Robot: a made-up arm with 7 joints. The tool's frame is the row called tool.
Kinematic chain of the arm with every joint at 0, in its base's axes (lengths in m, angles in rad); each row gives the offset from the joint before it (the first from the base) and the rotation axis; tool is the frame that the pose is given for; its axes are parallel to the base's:
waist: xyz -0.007 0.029 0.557 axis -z
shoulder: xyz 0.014 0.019 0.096 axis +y
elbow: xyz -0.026 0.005 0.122 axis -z
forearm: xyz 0 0.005 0.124 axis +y
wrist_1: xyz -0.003 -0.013 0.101 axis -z
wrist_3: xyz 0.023 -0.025 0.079 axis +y
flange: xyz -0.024 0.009 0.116 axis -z
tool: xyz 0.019 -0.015 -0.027
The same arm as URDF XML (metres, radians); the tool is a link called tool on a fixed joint. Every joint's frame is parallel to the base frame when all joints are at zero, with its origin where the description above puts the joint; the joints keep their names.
<robot name="arm">
<joint name="waist" type="continuous"><parent link="base_link"/><child link="link1"/><origin xyz="-0.007 0.029 0.557"/><axis xyz="0 0 -1"/></joint>
<joint name="shoulder" type="continuous"><parent link="link1"/><child link="link2"/><origin xyz="0.014 0.019 0.096"/><axis xyz="0 1 0"/></joint>
<joint name="elbow" type="continuous"><parent link="link2"/><child link="link3"/><origin xyz="-0.026 0.005 0.122"/><axis xyz="0 0 -1"/></joint>
<joint name="forearm" type="continuous"><parent link="link3"/><child link="link4"/><origin xyz="0 0.005 0.124"/><axis xyz="0 1 0"/></joint>
<joint name="wrist_1" type="continuous"><parent link="link4"/><child link="link5"/><origin xyz="-0.003 -0.013 0.101"/><axis xyz="0 0 -1"/></joint>
<joint name="wrist_3" type="continuous"><parent link="link5"/><child link="link6"/><origin xyz="0.023 -0.025 0.079"/><axis xyz="0 1 0"/></joint>
<joint name="flange" type="continuous"><parent link="link6"/><child link="link7"/><origin xyz="-0.024 0.009 0.116"/><axis xyz="0 0 -1"/></joint>
<joint name="tool_fixed" type="fixed"><parent link="link7"/><child link="tool"/><origin xyz="0.019 -0.015 -0.027"/></joint>
<link name="base_link"/>
<link name="link1"/>
<link name="link2"/>
<link name="link3"/>
<link name="link4"/>
<link name="link5"/>
<link name="link6"/>
<link name="link7"/>
<link name="tool"/>
</robot>

